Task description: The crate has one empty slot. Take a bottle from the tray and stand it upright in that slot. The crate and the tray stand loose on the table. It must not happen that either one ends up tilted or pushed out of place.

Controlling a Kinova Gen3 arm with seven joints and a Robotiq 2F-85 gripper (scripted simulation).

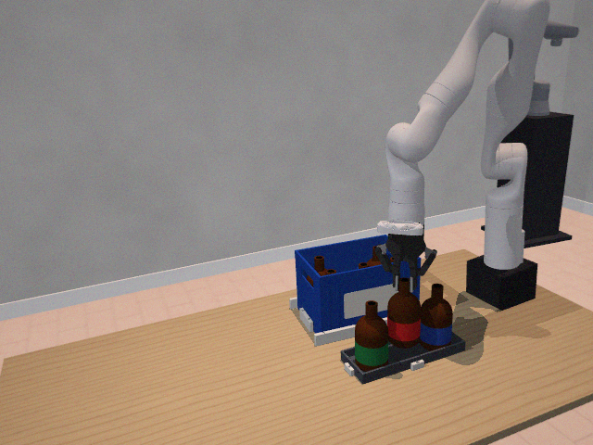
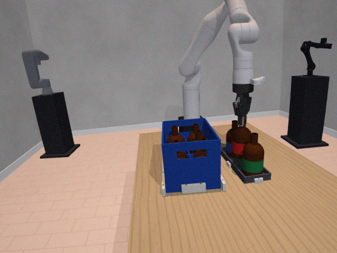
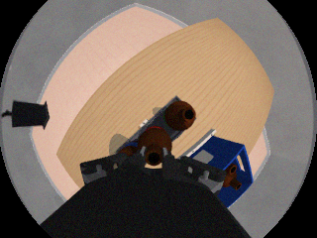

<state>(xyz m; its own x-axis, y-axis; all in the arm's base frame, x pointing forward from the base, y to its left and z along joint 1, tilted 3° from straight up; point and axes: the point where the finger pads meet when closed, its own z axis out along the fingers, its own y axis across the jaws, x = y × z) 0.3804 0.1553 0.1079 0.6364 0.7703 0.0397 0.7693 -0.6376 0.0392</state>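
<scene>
The red-banded bottle is 7 cm below my hand. From my hand the other things lie so: dark tray (17 cm below); blue crate (21 cm to the right, 10 cm below, 2 cm ahead).
</scene>
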